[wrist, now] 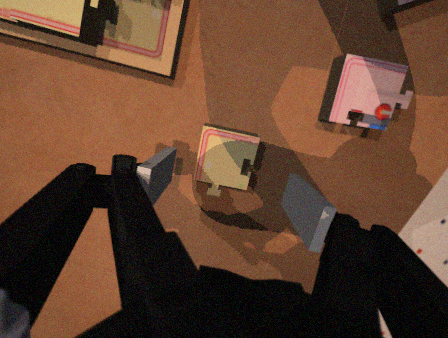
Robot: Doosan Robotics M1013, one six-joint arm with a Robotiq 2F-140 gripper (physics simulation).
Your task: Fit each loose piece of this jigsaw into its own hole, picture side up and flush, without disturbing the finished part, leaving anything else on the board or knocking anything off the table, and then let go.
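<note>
A loose yellow corner piece (228, 159) with a pink border line lies picture side up on the table, between and a little beyond my open fingers. It has a tab on its near side and a notch on its right side. My gripper (230, 177) is open, with one finger on each side of the piece and apart from it. The jigsaw board (167, 60) shows in part at the top left, with an open corner hole whose pink-lined floor shows. The finished yellow part (45, 12) stands beside that hole.
A pink puzzle piece (369, 92) with a red and blue picture lies at the upper right on the table (100, 110). A white spotted surface (425, 235) shows at the right edge. A dark-edged object shows in part at the top right corner.
</note>
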